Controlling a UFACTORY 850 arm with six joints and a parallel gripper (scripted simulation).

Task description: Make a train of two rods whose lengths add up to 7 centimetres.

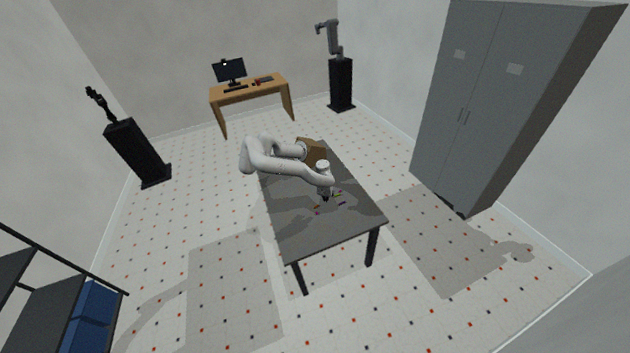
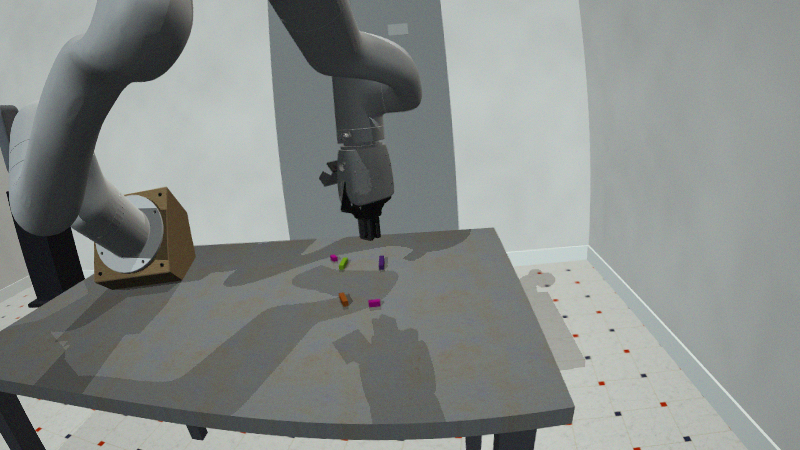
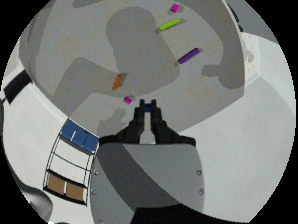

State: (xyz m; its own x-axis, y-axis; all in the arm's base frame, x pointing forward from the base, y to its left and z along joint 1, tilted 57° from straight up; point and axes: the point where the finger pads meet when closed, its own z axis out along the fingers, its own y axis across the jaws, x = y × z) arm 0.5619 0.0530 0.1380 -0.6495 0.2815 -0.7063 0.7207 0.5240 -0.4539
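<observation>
The orange rod lies 6 cm behind my hand, 5 cm to the right of it and 12 cm below it. Round my hand: lime rod 7 cm behind, 14 cm to the left, 12 cm below; then blue rod 2 cm below; then purple rod 2 cm ahead, 12 cm to the left, 12 cm below.
</observation>
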